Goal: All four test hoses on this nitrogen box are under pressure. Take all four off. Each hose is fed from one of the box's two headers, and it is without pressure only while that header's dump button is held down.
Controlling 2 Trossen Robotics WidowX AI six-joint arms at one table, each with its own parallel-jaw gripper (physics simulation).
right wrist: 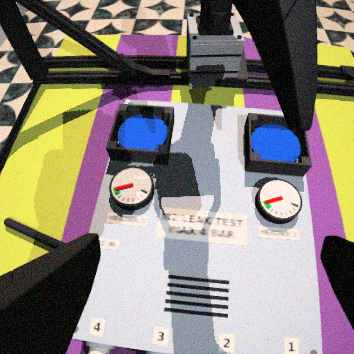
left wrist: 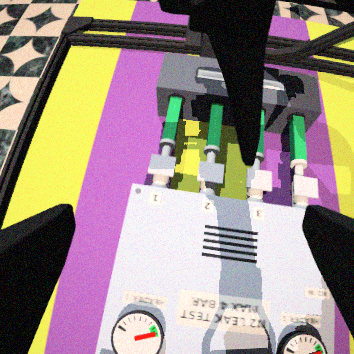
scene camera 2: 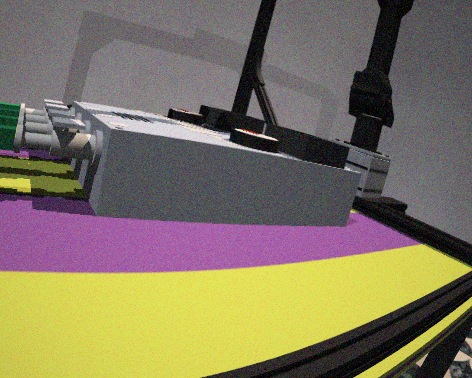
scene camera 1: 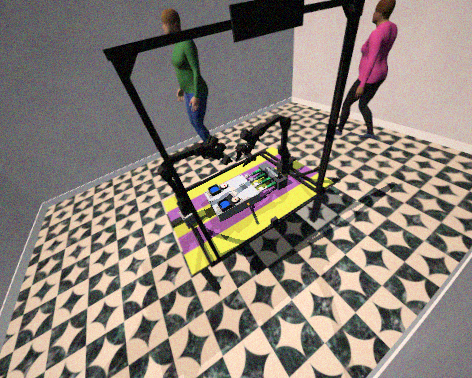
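Where they show: left gripper, fingertip midpoint: (left wrist: 190, 216); right gripper, fingertip midpoint: (right wrist: 212, 246) (left wrist: 327, 169) (scene camera 1: 239, 164); left arm's base at its link origin: (right wrist: 213, 25) (scene camera 2: 362, 148) (scene camera 1: 186, 211); right arm's base at its link origin: (scene camera 1: 284, 161).
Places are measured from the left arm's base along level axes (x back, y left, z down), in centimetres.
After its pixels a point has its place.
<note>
The nitrogen box (scene camera 1: 235, 186) @(x -42.1, y -2.4, z 3.2 cm) (scene camera 2: 225, 185) @(x -41.8, y 8.0, z 7.0 cm) (left wrist: 165, 260) @(x -44.3, y 1.3, z 3.2 cm) (right wrist: 270, 260) @(x -43.0, y 2.1, z 3.1 cm) lies on the striped table. Four green hoses, 1 (left wrist: 172, 120) @(x -66.1, y 0.5, z 4.7 cm), 2 (left wrist: 215, 127) @(x -65.0, y -6.4, z 4.7 cm), 3 (left wrist: 261, 132) @(x -64.2, y -13.8, z 4.7 cm) and 4 (left wrist: 298, 137) @(x -63.5, y -20.0, z 4.7 cm), sit on its fittings. Two blue dump buttons (right wrist: 142, 132) @(x -24.4, y -13.1, z 1.6 cm) (right wrist: 276, 143) @(x -27.3, y 5.8, z 1.5 cm) sit in black guards. Both gauges (right wrist: 131, 188) @(x -33.3, y -14.3, z 1.7 cm) (right wrist: 278, 200) @(x -36.0, y 4.1, z 1.7 cm) show red needles by the green mark. My left gripper (scene camera 1: 226, 159) @(x -43.2, y 0.0, z -21.7 cm) (left wrist: 190, 216) @(x -43.2, y 0.0, z -21.7 cm) is open and empty above the box. My right gripper (scene camera 1: 243, 153) (right wrist: 212, 246) @(x -46.4, y -7.5, z -19.0 cm) is open and empty above it; one finger partly hides hose 3 in the left wrist view.
A dark grey block (left wrist: 177, 75) @(x -74.4, y -0.3, z 3.1 cm) with a light bar holds the hoses' far ends. A black frame (scene camera 1: 145, 112) @(x -0.2, y -40.3, z -78.7 cm) stands around the table (scene camera 1: 200, 262) @(x 10.6, y -33.0, z 11.1 cm). A thin black rod (right wrist: 32, 233) @(x -36.3, y -31.1, z 9.8 cm) shows beside the box. Two people (scene camera 1: 187, 67) (scene camera 1: 377, 50) stand behind the table.
</note>
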